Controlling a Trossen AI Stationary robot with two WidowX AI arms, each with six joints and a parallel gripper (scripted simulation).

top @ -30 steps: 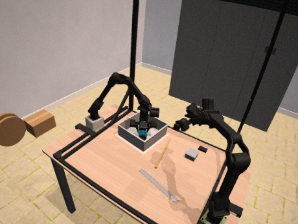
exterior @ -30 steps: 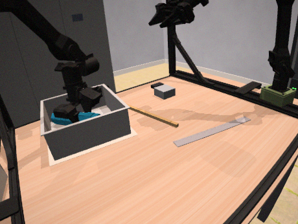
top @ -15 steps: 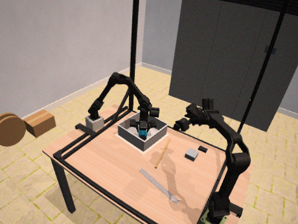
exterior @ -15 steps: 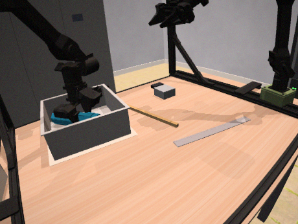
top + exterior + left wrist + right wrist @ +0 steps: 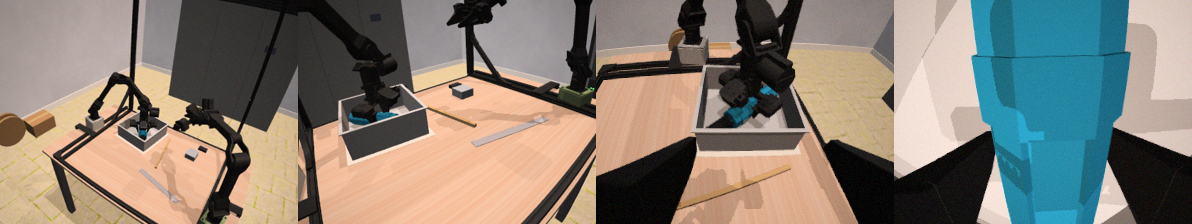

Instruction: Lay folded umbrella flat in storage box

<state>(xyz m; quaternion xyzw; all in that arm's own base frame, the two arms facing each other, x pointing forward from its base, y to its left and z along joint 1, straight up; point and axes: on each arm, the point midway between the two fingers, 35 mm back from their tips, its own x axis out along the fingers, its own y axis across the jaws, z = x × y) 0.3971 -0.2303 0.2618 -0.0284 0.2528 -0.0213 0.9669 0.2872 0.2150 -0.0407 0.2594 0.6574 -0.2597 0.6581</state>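
Now: right hand 10 mm above the grey storage box. The rest, counted from my right hand: thin wooden stick: 220 mm to the left, 50 mm below, 20 mm ahead; then grey block: 370 mm to the left, 100 mm behind, 40 mm below; then folded umbrella: 20 mm below.
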